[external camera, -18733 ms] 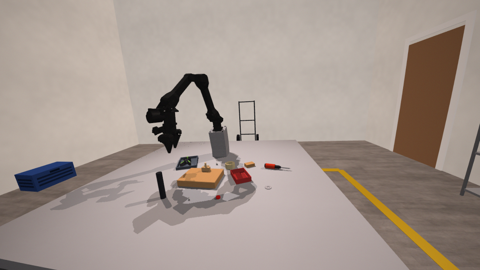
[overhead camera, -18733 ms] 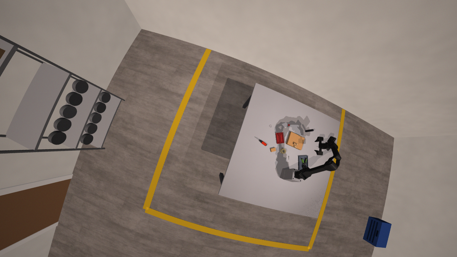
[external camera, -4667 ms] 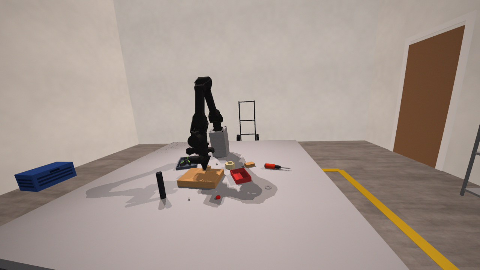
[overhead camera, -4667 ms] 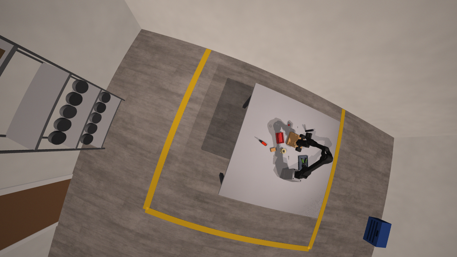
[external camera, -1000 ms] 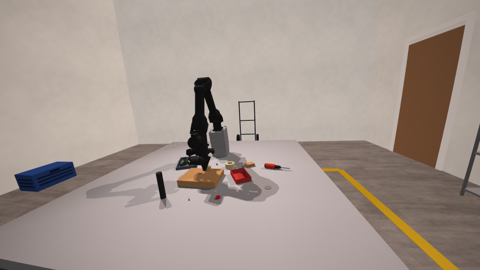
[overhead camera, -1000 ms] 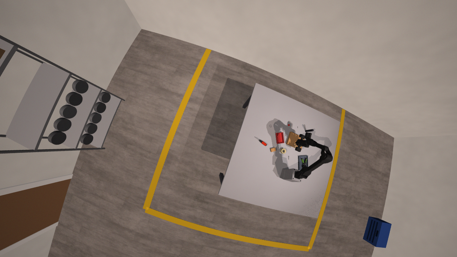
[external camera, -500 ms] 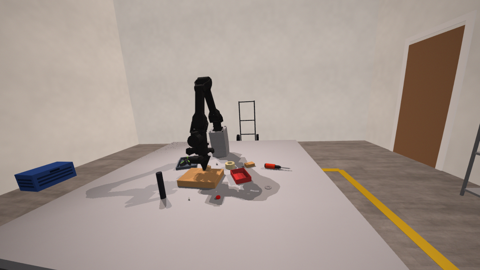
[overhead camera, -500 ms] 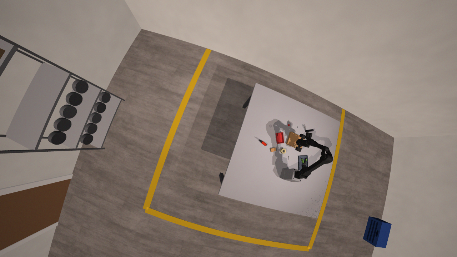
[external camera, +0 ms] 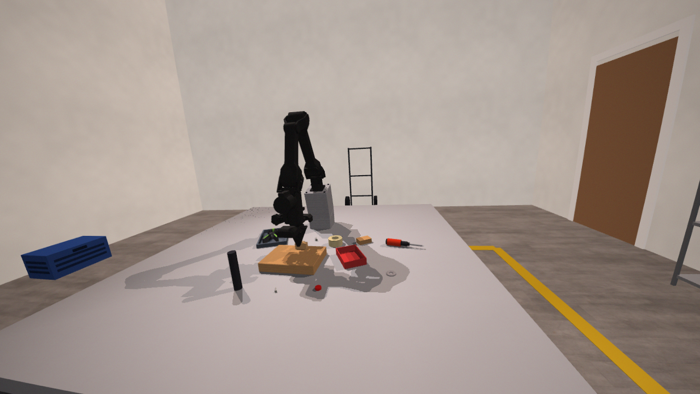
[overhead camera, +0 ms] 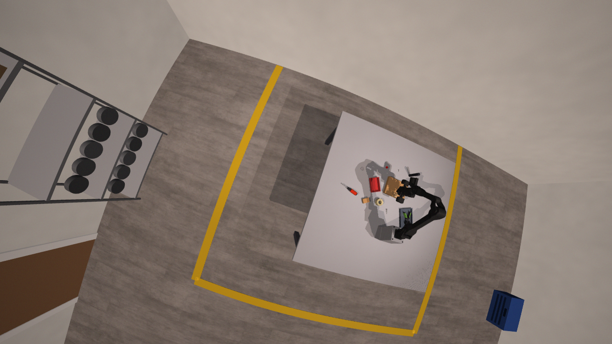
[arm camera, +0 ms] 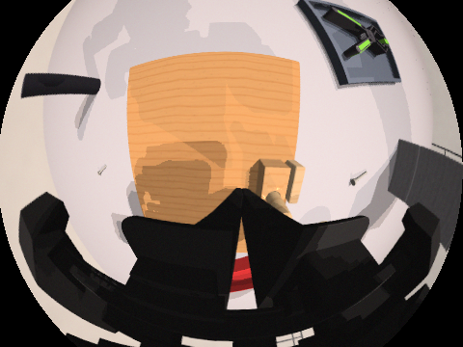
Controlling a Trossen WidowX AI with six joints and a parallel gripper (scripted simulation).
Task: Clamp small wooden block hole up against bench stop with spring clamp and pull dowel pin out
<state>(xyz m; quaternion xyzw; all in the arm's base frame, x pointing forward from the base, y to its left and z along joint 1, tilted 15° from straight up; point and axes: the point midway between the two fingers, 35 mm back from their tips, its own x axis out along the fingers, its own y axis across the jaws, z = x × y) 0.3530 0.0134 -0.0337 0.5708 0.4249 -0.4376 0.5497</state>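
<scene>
My hand is 3 cm above the dowel pin and 2 cm past it. Round my hand: bench stop: 4 cm below, 4 cm behind, 1 cm to the right; wooden board: 7 cm below, 3 cm ahead, 1 cm to the right; small wooden block: 4 cm below, 2 cm behind.
</scene>
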